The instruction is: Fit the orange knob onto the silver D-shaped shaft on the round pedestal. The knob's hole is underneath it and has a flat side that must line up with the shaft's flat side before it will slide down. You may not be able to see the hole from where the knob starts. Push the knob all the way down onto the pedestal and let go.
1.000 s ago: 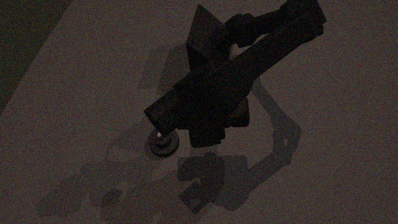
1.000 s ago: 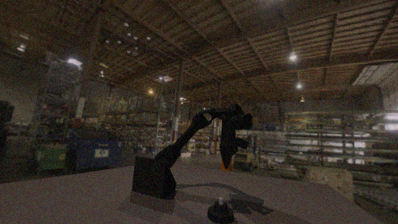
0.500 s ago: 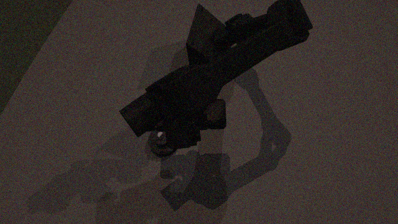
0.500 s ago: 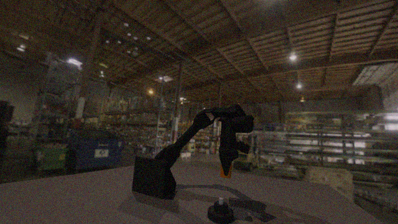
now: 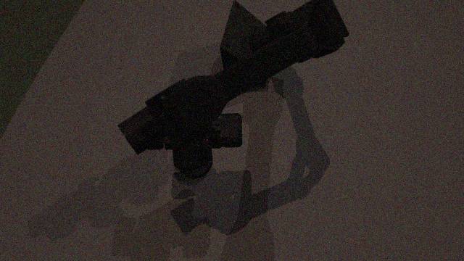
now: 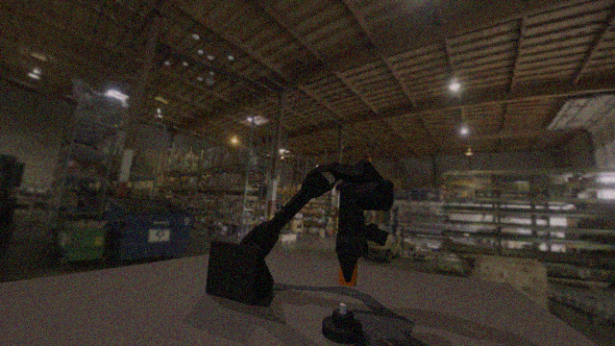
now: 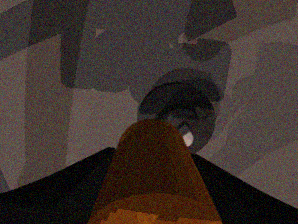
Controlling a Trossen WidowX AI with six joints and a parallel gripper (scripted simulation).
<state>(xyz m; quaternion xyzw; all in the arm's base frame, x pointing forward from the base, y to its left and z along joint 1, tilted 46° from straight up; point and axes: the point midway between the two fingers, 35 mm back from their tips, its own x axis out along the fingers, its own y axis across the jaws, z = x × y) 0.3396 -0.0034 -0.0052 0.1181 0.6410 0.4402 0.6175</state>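
Right now the round dark pedestal is 30 mm to the right of my gripper tip and 70 mm below it. The rest, counted from my gripper tip: orange knob (30 mm above).
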